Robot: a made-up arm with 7 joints.
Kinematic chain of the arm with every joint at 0, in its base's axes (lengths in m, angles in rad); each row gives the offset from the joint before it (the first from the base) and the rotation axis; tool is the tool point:
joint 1: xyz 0 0.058 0 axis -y
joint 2: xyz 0 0.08 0 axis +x
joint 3: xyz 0 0 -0.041 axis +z
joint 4: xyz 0 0 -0.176 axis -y
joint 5: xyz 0 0 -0.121 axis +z
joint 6: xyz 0 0 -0.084 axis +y
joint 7: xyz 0 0 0 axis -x
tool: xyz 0 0 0
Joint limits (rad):
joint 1: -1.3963..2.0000
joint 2: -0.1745..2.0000
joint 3: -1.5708..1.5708
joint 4: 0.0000..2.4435
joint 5: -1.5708..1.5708
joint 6: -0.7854..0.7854
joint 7: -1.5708..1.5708
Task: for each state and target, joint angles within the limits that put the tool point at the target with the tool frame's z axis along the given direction. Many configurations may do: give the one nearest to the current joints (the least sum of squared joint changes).
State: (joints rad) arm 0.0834 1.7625 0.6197 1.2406 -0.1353 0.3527 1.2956
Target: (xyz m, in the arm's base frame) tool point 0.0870 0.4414 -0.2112 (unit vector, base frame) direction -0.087 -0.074 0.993
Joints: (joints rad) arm -0.3386 0.9085 0.3307 0.9028 -0.2353 0.3491 0.9881
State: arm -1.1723 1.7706 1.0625 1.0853 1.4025 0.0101 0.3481
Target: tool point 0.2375 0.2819 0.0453 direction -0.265 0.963 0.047
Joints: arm -1.0635 1.8093 1.1896 1.6828 1.5039 -0.1032 0.9740
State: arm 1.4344 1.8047 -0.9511 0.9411 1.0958 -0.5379 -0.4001
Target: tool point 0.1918 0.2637 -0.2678 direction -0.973 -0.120 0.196
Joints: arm 0.5445 0.9248 -1.4357 1.1641 1.1310 -0.6104 -0.5209
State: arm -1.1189 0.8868 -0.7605 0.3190 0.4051 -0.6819 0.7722
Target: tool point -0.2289 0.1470 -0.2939 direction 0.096 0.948 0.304
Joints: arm -0.9615 0.3977 -0.8668 0.9775 0.3436 -0.5549 0.7121
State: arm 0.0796 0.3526 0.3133 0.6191 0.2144 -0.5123 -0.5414
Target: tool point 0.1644 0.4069 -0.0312 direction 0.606 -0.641 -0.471
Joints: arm 0.4736 0.6386 0.8640 1.4446 0.2380 -0.7425 -0.8793
